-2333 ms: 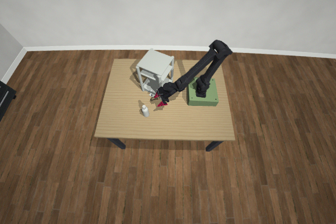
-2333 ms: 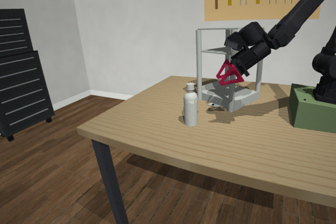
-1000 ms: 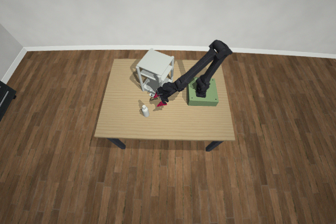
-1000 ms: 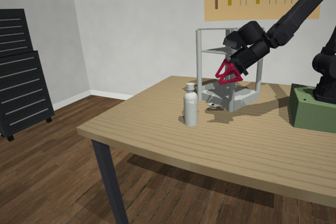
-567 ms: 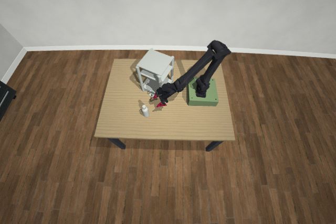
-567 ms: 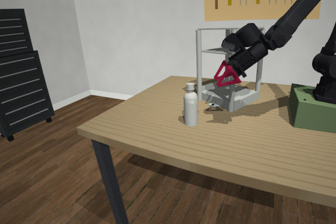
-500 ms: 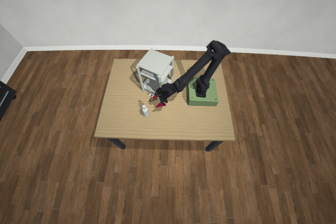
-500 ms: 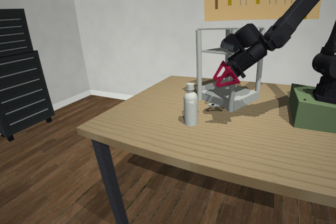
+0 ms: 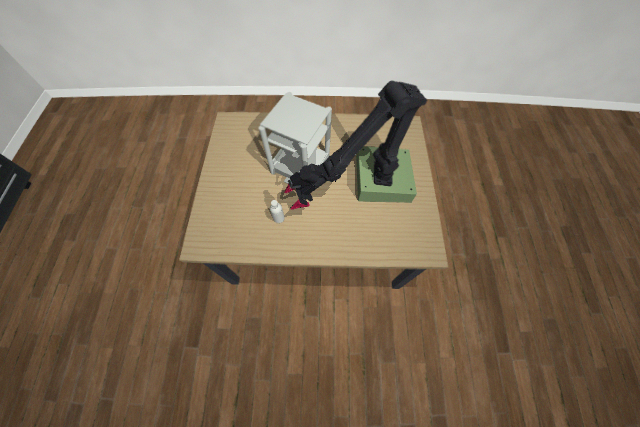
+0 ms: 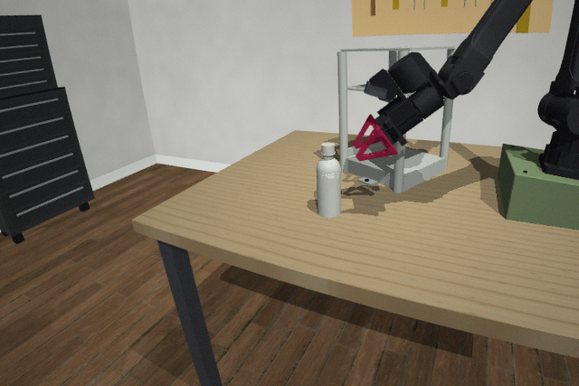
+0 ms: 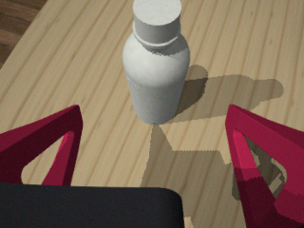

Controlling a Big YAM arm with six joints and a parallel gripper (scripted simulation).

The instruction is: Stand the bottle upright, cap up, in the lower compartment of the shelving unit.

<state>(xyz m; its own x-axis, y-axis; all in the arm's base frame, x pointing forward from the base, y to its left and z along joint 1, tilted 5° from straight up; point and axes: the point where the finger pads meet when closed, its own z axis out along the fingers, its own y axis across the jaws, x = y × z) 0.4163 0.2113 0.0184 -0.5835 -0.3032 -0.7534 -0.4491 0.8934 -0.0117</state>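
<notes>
Now: hand 6 cm short of the white bottle, 5 cm above it and 3 cm to the right of it. From my hand the other things lie so: shelving unit: 29 cm to the right, 3 cm above.
</notes>
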